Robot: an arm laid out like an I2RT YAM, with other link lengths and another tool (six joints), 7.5 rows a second.
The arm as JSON. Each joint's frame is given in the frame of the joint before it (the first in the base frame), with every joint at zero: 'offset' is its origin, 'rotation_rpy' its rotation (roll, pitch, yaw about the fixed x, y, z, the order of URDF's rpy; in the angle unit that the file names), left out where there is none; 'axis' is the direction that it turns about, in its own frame. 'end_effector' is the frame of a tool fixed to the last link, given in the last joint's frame.
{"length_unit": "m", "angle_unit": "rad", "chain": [
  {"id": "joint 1", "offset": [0.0, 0.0, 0.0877], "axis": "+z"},
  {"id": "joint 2", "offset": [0.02, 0.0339, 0.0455], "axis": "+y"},
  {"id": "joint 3", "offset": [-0.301, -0.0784, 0.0], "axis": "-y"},
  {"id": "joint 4", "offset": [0.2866, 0.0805, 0.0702], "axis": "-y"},
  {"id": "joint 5", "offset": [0.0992, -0.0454, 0.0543], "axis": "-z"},
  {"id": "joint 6", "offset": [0.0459, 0.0, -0.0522], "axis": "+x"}
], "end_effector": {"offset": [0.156, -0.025, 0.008], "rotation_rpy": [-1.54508, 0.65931, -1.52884]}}
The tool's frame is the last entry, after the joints.
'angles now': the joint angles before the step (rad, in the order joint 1, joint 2, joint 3, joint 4, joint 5, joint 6). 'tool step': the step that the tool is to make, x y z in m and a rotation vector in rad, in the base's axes. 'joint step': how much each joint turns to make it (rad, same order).
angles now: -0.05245 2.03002 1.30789 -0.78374 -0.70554 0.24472
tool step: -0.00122 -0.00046 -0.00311 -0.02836 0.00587 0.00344
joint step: 0.01028 -0.00039 -0.00038 -0.00042 0.02899 0.00646
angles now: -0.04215 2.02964 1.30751 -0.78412 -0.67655 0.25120
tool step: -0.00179 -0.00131 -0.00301 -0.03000 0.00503 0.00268
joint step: 0.00915 -0.00268 -0.00344 0.00037 0.03052 0.00572
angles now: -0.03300 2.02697 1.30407 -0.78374 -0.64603 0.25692
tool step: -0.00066 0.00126 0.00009 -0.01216 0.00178 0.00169
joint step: 0.00801 -0.00381 -0.00076 -0.00038 0.01259 0.00686
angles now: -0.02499 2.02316 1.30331 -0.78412 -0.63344 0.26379
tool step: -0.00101 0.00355 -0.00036 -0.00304 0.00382 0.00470
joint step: 0.00953 -0.00001 -0.00002 -0.00037 0.00343 0.00572
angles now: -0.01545 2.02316 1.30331 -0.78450 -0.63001 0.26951
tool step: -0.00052 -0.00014 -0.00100 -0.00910 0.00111 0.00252
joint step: 0.00343 -0.00001 -0.00039 -0.00038 0.00915 0.00038
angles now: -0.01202 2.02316 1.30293 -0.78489 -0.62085 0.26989
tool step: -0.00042 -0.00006 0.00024 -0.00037 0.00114 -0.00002
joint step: 0.00001 -0.00077 -0.00001 -0.00189 0.00038 0.00001
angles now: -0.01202 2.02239 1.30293 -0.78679 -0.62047 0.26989
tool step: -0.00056 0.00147 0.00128 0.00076 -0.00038 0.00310
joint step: 0.00306 -0.00304 0.00001 -0.00268 -0.00077 0.00001
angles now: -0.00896 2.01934 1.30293 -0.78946 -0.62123 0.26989
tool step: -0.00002 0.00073 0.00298 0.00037 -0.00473 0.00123
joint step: 0.00152 -0.00801 -0.00117 -0.00189 -0.00039 0.00039
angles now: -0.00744 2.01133 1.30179 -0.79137 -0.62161 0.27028
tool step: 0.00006 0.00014 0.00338 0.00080 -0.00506 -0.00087
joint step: 0.00001 -0.00917 -0.00156 -0.00189 -0.00077 0.00115
